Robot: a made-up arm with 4 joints. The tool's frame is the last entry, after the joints.
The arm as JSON. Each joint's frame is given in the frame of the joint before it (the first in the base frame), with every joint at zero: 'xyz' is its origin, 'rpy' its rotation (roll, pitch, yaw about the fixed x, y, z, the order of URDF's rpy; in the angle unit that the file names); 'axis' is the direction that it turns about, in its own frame. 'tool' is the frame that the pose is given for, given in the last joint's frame.
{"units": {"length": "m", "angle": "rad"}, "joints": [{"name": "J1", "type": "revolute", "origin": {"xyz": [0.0, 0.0, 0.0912], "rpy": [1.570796, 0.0, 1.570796]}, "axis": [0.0, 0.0, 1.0]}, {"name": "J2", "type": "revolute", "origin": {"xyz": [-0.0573, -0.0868, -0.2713], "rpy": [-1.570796, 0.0, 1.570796]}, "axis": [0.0, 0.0, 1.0]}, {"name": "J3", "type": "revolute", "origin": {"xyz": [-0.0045, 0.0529, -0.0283], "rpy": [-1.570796, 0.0, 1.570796]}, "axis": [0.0, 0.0, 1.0]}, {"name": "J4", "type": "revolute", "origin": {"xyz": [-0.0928, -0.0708, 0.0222], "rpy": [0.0, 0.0, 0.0]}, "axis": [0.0, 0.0, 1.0]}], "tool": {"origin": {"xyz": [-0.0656, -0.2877, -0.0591], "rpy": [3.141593, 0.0, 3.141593]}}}
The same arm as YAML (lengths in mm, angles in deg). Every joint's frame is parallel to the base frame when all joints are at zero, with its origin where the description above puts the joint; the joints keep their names.
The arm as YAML. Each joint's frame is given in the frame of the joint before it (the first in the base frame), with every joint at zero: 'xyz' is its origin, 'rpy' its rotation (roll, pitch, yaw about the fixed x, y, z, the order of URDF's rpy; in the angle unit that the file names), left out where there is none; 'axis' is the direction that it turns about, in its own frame. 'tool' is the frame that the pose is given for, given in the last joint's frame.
units:
  length: mm
  angle: deg
joints:
  - name: J1
    type: revolute
    origin:
      xyz: [0.0, 0.0, 91.2]
    axis: [1.0, 0.0, 0.0]
  - name: J2
    type: revolute
    origin:
      xyz: [-271.3, -57.3, -86.8]
    axis: [0.0, -1.0, 0.0]
  - name: J3
    type: revolute
    origin:
      xyz: [-52.9, 28.3, -4.5]
    axis: [0.0, 0.0, -1.0]
  - name: J4
    type: revolute
    origin:
      xyz: [92.8, -70.8, -22.2]
    axis: [0.0, 0.0, -1.0]
tool:
  origin:
    xyz: [65.6, -287.7, 59.1]
    rpy: [0.0, 0.0, 0.0]

